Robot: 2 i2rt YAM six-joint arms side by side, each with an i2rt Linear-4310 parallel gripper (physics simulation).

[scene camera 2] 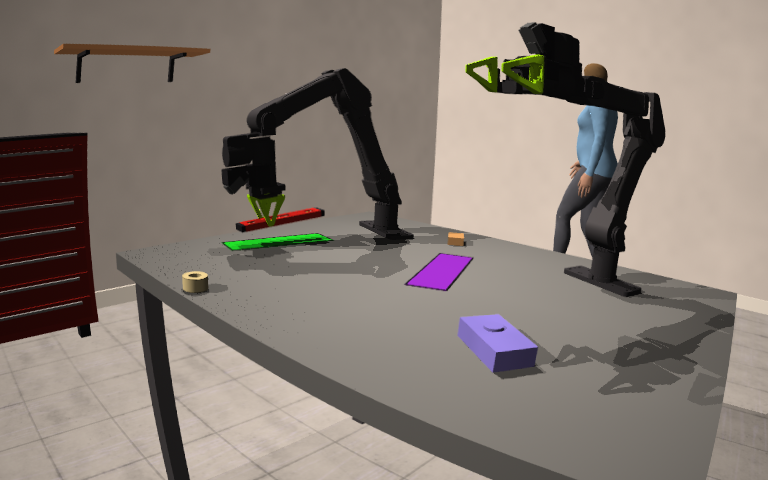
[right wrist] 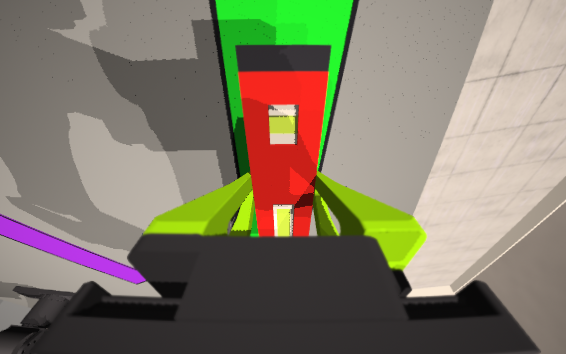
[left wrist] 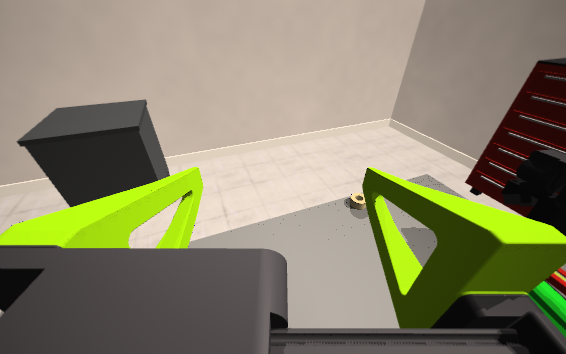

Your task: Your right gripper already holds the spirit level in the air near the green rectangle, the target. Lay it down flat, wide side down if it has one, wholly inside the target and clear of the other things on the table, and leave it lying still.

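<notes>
A red spirit level with black ends is held level in the air by my right gripper, which is shut on it near its middle. The green rectangle lies on the table beneath the level, with a gap between them. In the right wrist view the level runs along the length of the rectangle, and its far black end shows over the green; the near end is hidden by the gripper body. My left gripper is open and empty, high above the table.
A purple rectangle lies on the grey table. A tan ring stands near the left edge, an orange block at the back, and a violet box towards the front. A person stands behind the table.
</notes>
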